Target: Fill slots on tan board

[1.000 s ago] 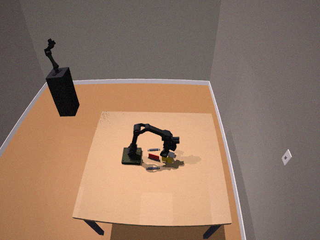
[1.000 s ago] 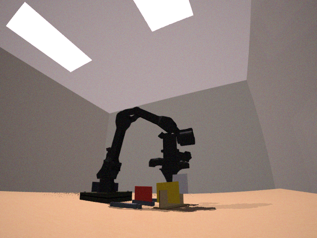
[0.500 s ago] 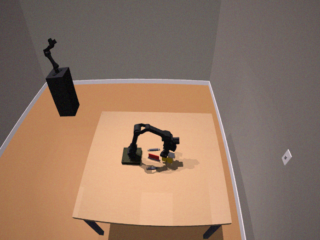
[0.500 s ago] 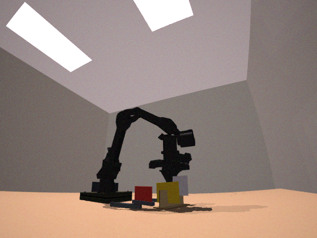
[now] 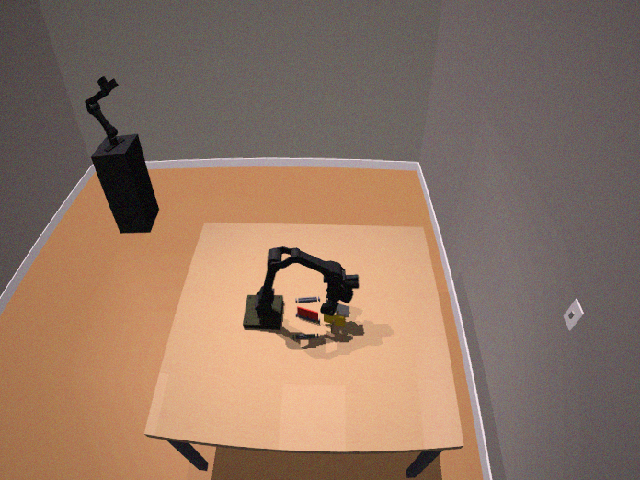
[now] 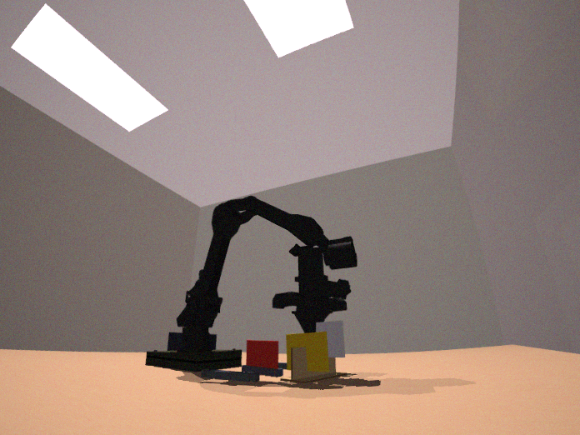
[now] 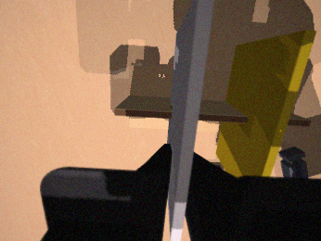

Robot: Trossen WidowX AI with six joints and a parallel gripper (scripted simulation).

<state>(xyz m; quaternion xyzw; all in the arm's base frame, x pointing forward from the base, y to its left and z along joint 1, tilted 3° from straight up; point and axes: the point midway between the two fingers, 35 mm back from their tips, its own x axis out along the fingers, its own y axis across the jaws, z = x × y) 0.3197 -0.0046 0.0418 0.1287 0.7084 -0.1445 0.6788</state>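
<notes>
My gripper tip is now 20 mm short of the grey board and 10 mm to the left of it. From my gripper tip the other things lie so: red board 120 mm behind, 30 mm below, 10 mm to the right; yellow board 60 mm to the right, 20 mm below; tan board 40 mm below, 30 mm to the right, 10 mm ahead.
</notes>
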